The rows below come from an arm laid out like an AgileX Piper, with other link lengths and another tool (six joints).
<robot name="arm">
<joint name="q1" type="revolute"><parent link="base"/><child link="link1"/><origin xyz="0 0 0.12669" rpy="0 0 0"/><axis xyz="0 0 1"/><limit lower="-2.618" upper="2.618"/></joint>
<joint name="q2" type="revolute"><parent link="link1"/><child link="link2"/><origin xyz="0 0 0" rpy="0 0 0"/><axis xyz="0 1 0"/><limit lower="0" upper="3.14"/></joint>
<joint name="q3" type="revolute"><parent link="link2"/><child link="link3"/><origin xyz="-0.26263 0 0.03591" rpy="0 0 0"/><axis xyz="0 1 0"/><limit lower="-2.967" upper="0"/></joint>
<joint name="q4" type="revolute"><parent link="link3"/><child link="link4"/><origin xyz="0.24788 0 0.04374" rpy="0 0 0"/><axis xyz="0.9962 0 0.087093"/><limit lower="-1.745" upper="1.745"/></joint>
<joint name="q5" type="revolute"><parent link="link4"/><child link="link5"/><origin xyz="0 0 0" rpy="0 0 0"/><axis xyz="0 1 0"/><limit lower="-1.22" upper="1.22"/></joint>
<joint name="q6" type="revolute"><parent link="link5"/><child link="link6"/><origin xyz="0.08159 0 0.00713" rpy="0 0 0"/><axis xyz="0.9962 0 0.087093"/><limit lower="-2.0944" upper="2.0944"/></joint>
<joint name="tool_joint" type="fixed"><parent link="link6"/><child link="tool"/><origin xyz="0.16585 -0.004 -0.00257" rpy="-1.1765 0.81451 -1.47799"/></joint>
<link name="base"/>
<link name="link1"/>
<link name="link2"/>
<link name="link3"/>
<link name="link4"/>
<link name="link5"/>
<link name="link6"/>
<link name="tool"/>
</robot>
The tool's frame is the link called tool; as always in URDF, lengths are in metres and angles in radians.
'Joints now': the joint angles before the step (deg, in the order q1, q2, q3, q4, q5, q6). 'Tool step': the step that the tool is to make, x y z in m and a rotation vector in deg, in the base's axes. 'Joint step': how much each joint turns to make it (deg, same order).
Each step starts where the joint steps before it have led.
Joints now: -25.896, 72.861, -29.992, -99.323, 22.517, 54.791
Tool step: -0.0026, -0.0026, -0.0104, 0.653, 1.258, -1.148
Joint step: -0.006, 2.011, -0.009, -0.279, 0.950, 1.114
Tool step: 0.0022, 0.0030, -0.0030, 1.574, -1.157, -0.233
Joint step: -0.087, 0.134, 0.008, -0.025, -1.023, 1.729
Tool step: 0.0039, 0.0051, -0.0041, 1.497, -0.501, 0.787
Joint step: 0.011, 0.195, 0.017, 0.005, -1.579, 0.744
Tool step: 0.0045, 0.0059, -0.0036, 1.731, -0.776, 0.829
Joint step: -0.019, 0.089, -0.014, -0.004, -1.844, 0.960
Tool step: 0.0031, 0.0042, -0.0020, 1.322, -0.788, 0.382
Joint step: 0.004, 0.001, -0.005, -0.091, -1.241, 1.071
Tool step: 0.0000, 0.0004, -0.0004, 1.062, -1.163, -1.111
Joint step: 0.004, -0.002, -0.009, 0.036, 0.001, 1.892
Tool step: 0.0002, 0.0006, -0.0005, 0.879, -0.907, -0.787
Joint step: -0.006, 0.004, 0.005, -0.034, -0.096, 1.517
